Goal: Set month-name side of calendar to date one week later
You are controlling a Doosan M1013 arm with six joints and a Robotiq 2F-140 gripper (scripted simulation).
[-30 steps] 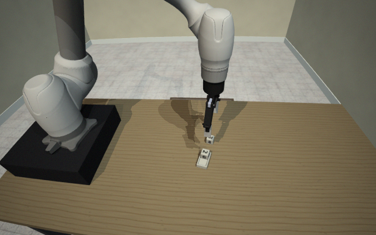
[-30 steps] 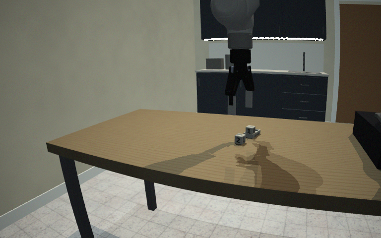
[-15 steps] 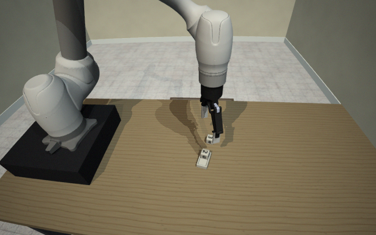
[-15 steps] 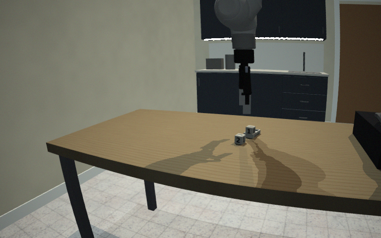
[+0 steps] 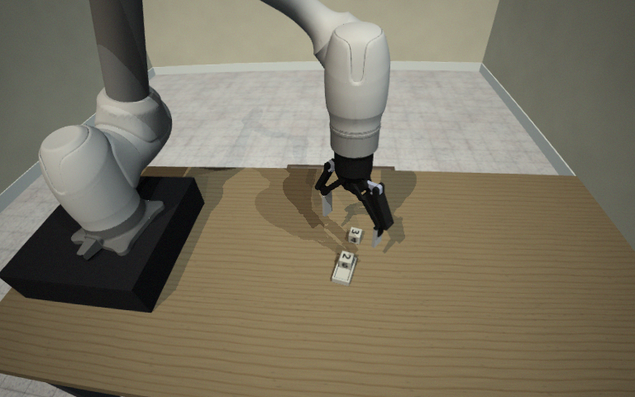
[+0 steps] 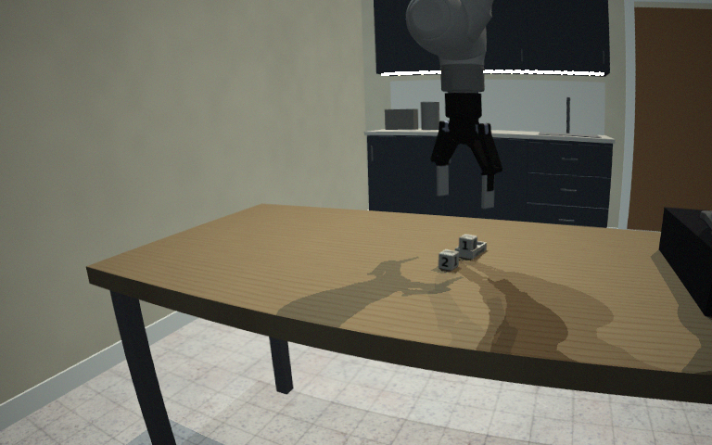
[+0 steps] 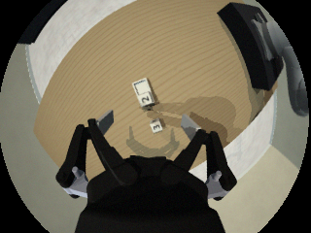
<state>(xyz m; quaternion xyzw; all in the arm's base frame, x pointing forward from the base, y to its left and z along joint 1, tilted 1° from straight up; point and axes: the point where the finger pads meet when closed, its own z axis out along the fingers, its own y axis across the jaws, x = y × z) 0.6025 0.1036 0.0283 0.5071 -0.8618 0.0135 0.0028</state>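
My hand is 10 mm past the white tray, 40 mm to the left of it and 120 mm above it.
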